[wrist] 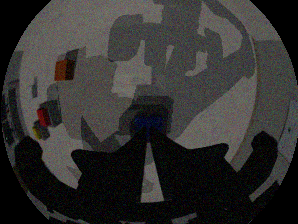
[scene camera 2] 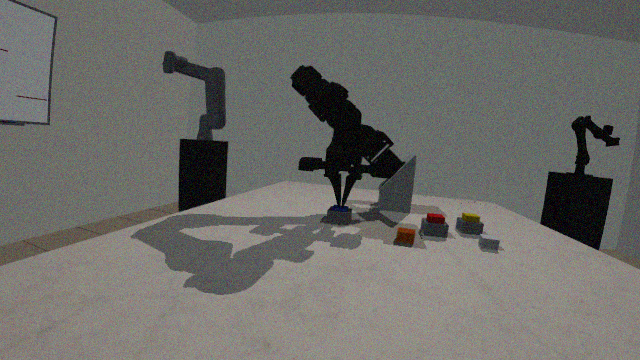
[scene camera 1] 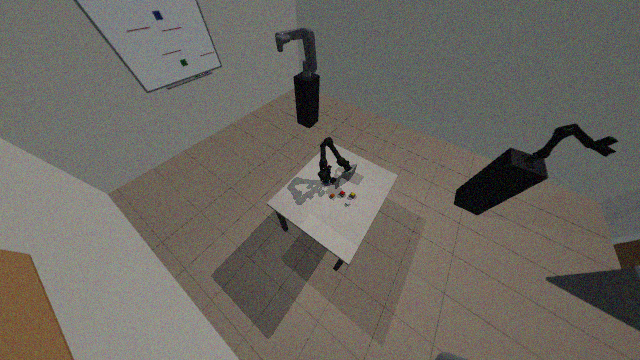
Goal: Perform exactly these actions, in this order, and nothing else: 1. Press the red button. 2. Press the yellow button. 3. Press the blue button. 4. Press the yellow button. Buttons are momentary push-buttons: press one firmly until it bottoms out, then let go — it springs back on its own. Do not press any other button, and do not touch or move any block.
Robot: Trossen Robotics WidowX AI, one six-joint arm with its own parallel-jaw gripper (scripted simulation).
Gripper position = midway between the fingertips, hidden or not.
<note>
In view: my gripper (scene camera 2: 340,206).
My gripper shows as well in the wrist view (wrist: 147,129).
</note>
